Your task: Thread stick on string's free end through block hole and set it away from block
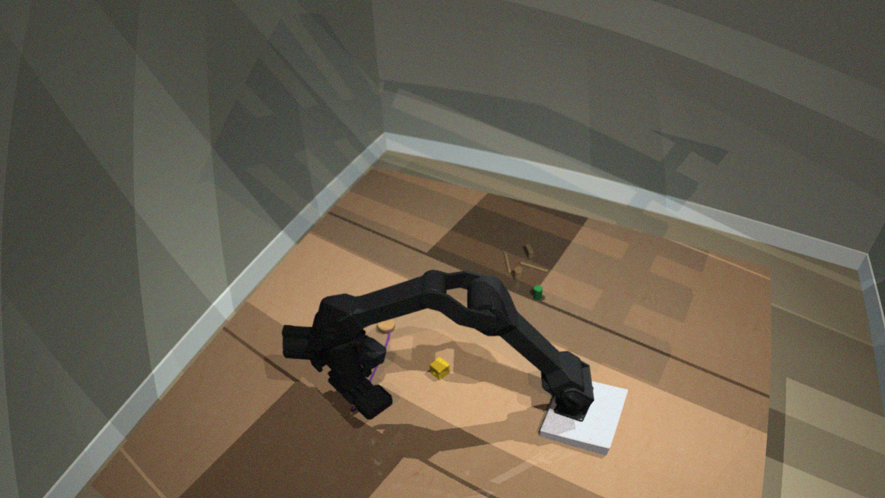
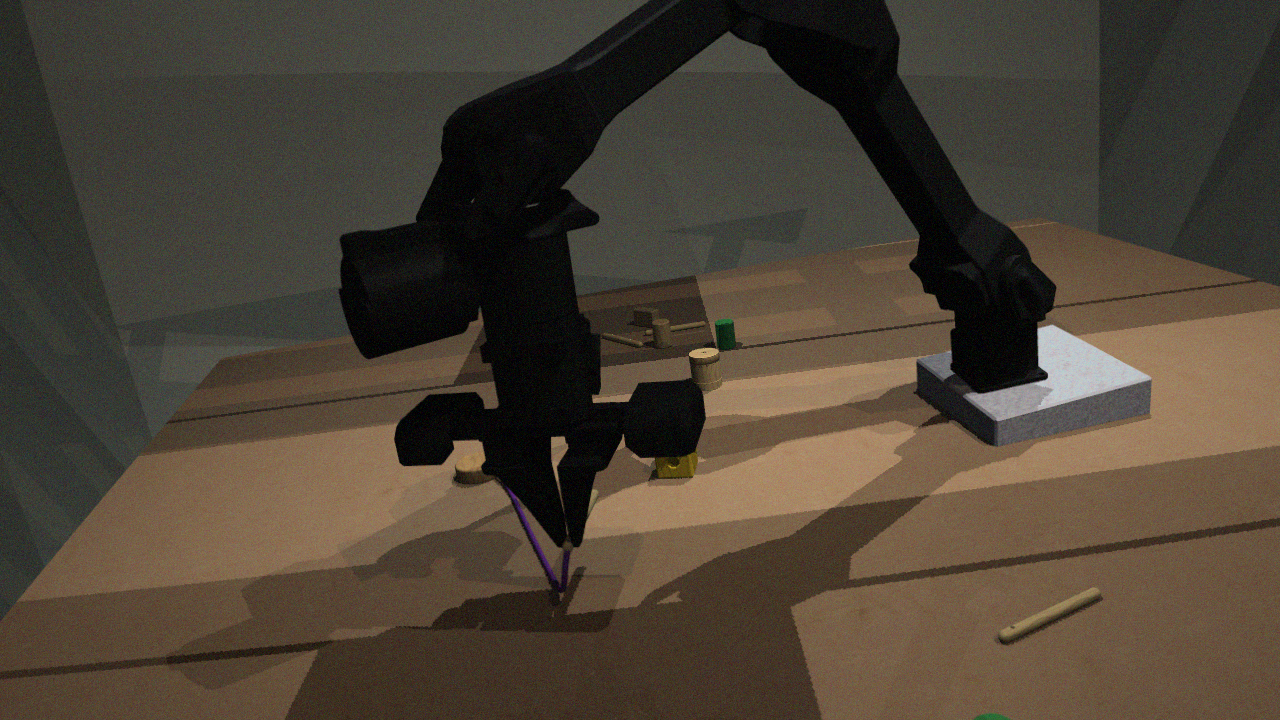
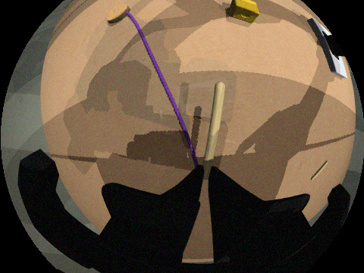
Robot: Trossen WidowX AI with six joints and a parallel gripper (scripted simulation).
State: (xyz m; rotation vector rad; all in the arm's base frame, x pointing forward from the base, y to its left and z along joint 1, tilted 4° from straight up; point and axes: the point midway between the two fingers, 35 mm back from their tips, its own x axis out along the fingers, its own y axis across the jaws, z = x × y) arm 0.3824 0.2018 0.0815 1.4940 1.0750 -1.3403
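The yellow block is 18 cm to the right of my gripper tip, 9 cm behind it and 3 cm below it. The rest, counted from my gripper tip: round wooden button: 23 cm to the right, 9 cm ahead, 4 cm below; loose stick: 26 cm behind, 11 cm to the left, 4 cm below; short wooden cylinder: 37 cm to the right, 14 cm behind, 3 cm below.
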